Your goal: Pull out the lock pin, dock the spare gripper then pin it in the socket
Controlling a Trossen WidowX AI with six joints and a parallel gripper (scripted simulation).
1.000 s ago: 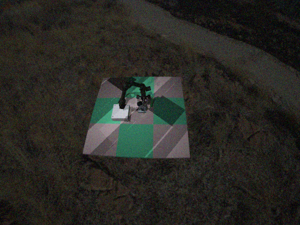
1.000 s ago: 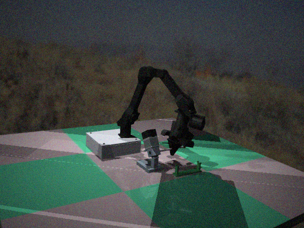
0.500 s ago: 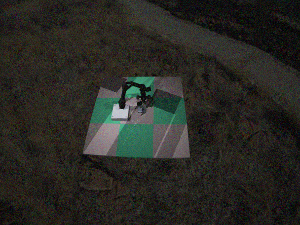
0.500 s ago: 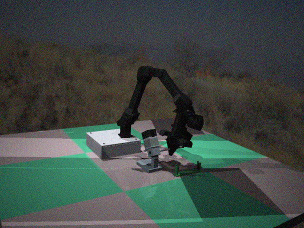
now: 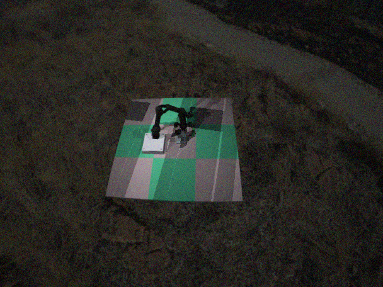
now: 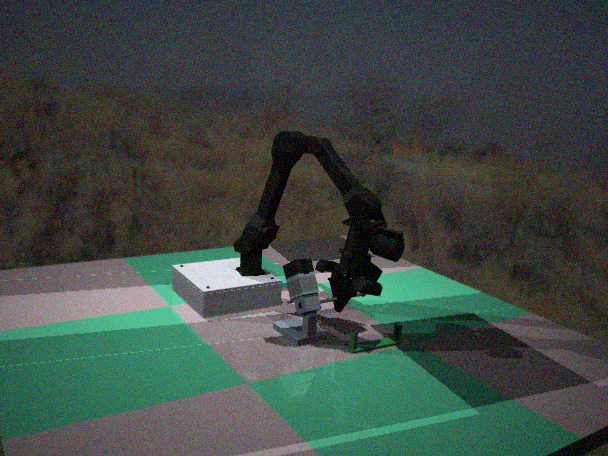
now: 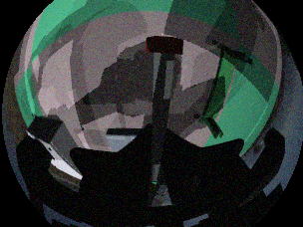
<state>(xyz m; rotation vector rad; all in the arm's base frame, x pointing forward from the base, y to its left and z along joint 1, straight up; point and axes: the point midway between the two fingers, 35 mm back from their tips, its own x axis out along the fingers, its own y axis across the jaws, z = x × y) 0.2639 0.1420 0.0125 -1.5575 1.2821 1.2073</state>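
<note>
Right now my gripper tip is 9 cm to the left of the mount socket and 1 cm short of it. Also, from my gripper tip: green cradle (10 cm ahead, 5 cm to the left, 3 cm below); spare gripper (9 cm to the right, 7 cm above, 1 cm behind).
</note>
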